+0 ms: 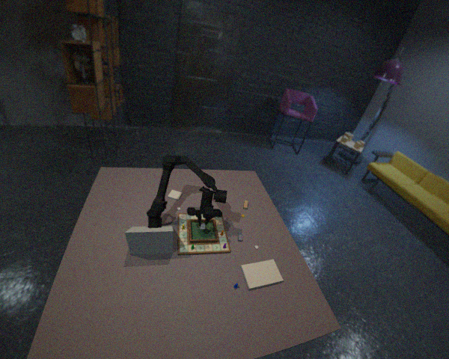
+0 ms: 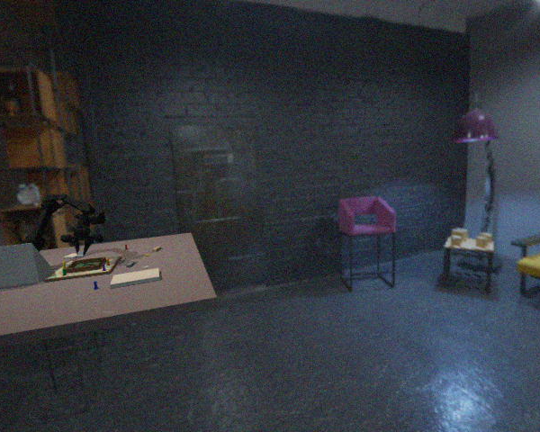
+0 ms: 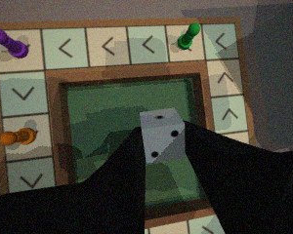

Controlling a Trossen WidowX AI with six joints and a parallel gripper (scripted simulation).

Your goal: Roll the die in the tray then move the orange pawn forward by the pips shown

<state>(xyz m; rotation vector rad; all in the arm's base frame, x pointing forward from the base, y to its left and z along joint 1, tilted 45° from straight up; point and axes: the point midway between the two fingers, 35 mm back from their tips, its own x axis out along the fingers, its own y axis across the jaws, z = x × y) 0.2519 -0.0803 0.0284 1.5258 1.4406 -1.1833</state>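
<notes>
Right now the orange pawn is 120 mm ahead of my gripper tip, 50 mm below it and 30 mm to the right of it. Also, from my gripper tip: green pawn (80 mm to the right, 70 mm behind, 50 mm below); green tray (80 mm below, 20 mm to the left, 10 mm ahead); die (right at my gripper tip).
</notes>
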